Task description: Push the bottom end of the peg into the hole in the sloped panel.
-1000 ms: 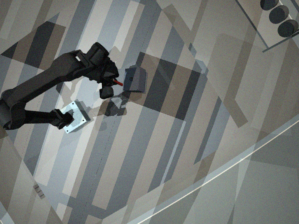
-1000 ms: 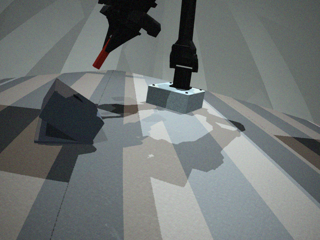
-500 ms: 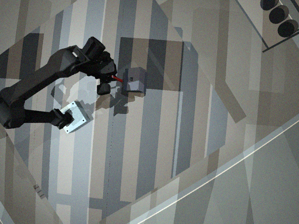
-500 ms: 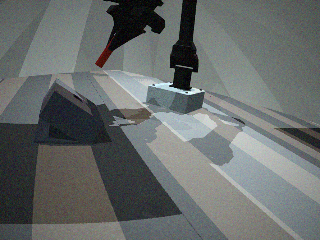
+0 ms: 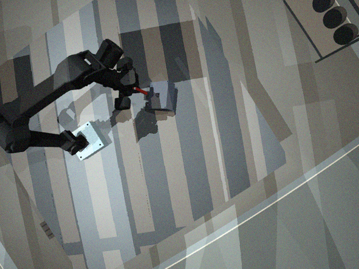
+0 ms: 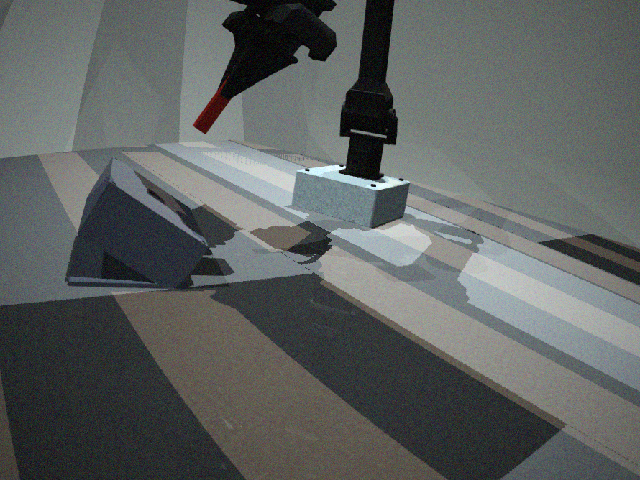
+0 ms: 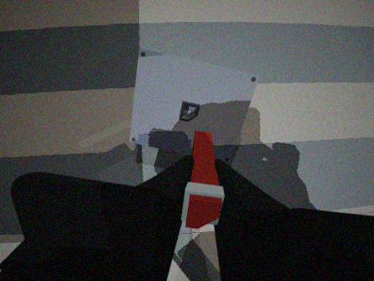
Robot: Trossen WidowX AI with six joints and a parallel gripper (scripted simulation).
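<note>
Now: gripper tip 60 mm short of the sloped panel, 50 mm to the left of it and 130 mm above it. Also, from my gripper tip: red peg 10 mm to the left, 10 mm above.
</note>
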